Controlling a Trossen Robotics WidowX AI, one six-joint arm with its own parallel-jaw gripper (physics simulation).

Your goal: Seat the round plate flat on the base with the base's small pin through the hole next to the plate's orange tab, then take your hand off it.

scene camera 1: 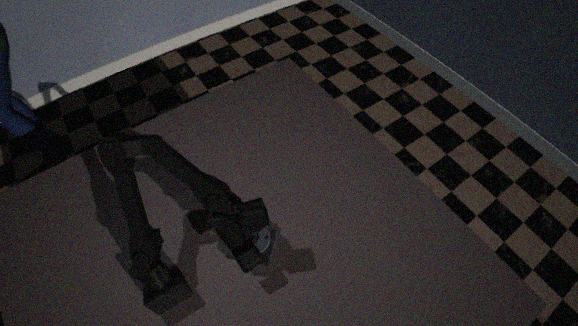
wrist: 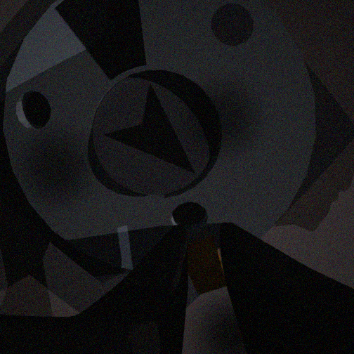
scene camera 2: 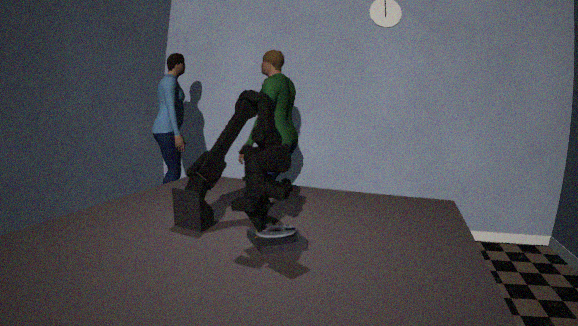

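Where they show: gripper, fingertip midpoint: point(scene camera 1: 243, 248) point(scene camera 2: 260, 230); arm's base at its link origin: point(scene camera 1: 160, 285) point(scene camera 2: 191, 198).
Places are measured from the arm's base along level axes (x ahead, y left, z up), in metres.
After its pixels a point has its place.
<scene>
The round grey plate point(scene camera 1: 263, 240) {x 0.294, y 0.002, z -0.041 m} point(scene camera 2: 276, 232) {x 0.283, y 0.005, z -0.044 m} point(wrist: 270, 125) lies over the dark square base point(scene camera 2: 275, 242) {x 0.292, y -0.017, z -0.062 m} point(wrist: 327, 117). A disc with a dark arrow-like mark shows through its wide centre opening. My gripper point(scene camera 2: 260, 228) {x 0.235, y 0.010, z -0.051 m} point(wrist: 202, 234) is shut on the plate's orange tab point(wrist: 202, 265), at the bottom of the wrist view; its fingertips are hidden in scene camera 1. The hole point(wrist: 189, 214) next to the tab looks dark, and I cannot make out the pin in it. Two further holes show in the plate. Whether the plate lies fully flat is unclear.
The brown table point(scene camera 1: 340, 175) {x 0.629, y 0.098, z -0.086 m} point(scene camera 2: 125, 265) {x 0.051, y -0.316, z -0.086 m} carries my arm's mount point(scene camera 1: 165, 292) {x 0.012, y -0.034, z 0.034 m} point(scene camera 2: 187, 210) {x 0.012, y -0.035, z -0.026 m}. Arm shadows fall around the base. Two people point(scene camera 2: 170, 105) point(scene camera 2: 281, 100) stand beyond the table. A narrow pale strip point(wrist: 125, 247) shows left of the fingers.
</scene>
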